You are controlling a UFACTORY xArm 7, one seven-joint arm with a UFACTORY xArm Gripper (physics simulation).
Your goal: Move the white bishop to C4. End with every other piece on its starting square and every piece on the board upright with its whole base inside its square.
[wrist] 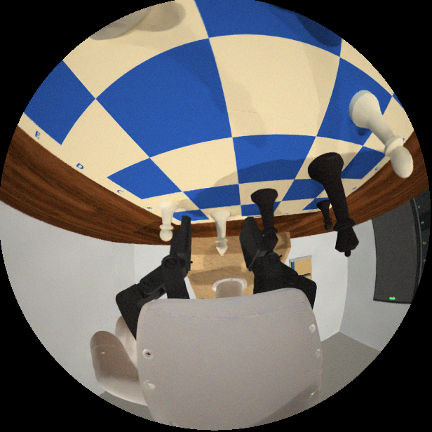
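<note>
The white bishop (220, 231), slim with a pointed head, stands upright near the board's far edge, on what looks like A4. It shows between the two black fingers of my gripper (216, 221), beyond them and touching neither. My gripper is open and holds nothing. The left finger covers part of the board edge beside the bishop; the finger height above the board is hard to tell. C4 (197, 169) is a cream square between two blue ones and bears no piece. The board (275, 90) fills the upper view.
A white pawn (166, 220) stands left of the left finger. A dark piece (266, 212) stands close to the right finger. A tall black piece (336, 195), a small black one (325, 215) and a white pawn (380, 127) stand farther right. Brown wood (75, 195) borders the board.
</note>
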